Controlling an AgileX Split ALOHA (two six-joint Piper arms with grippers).
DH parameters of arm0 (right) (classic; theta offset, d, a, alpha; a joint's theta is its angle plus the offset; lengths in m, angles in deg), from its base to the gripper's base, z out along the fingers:
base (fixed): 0 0 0 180
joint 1: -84.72 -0.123 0 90
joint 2: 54.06 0 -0.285 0
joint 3: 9.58 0 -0.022 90
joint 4: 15.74 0.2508 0 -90
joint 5: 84.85 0 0.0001 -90
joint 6: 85.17 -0.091 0 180
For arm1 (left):
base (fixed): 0 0 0 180
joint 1: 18.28 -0.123 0 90
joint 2: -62.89 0 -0.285 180
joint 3: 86.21 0 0.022 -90
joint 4: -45.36 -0.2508 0 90
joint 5: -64.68 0 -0.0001 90
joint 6: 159.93 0.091 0 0
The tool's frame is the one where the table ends.
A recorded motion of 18 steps. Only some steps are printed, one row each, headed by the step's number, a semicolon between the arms.
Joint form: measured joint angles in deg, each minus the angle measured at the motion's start. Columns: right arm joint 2, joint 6, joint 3, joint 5, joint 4, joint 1; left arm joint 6, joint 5, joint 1, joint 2, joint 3, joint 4.
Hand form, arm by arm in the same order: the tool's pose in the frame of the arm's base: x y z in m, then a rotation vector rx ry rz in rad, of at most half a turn. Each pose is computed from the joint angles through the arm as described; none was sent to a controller.
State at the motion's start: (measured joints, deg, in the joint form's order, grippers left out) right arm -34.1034 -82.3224 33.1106 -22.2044 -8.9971 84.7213; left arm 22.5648 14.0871 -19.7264 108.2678 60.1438 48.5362
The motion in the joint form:
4: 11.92 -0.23 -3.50 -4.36 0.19 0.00; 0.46 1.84 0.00 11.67 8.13 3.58
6: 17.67 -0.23 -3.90 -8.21 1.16 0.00; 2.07 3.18 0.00 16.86 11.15 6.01
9: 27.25 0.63 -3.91 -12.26 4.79 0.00; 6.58 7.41 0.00 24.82 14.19 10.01
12: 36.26 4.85 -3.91 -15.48 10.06 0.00; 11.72 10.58 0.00 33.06 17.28 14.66
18: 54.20 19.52 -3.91 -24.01 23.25 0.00; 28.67 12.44 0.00 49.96 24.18 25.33
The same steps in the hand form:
4: 0.0582 0.0093 0.3184 -0.0346 2.2528 0.1256; 0.1592 -0.0040 0.3567 -0.0130 2.2871 -0.1019
6: 0.0815 0.0102 0.3184 -0.0190 2.2781 0.1460; 0.1825 -0.0061 0.3598 -0.0021 2.2976 -0.1376
9: 0.1176 0.0140 0.3071 0.0069 2.3685 0.2163; 0.2211 -0.0086 0.3544 0.0388 2.2999 -0.1732
12: 0.1493 0.0193 0.2909 -0.0097 2.4538 0.2924; 0.2597 -0.0114 0.3417 0.0774 2.3188 -0.2147
18: 0.2079 0.0284 0.2466 -0.0762 2.5537 0.4207; 0.3317 -0.0185 0.2979 0.2714 2.3870 -0.2871

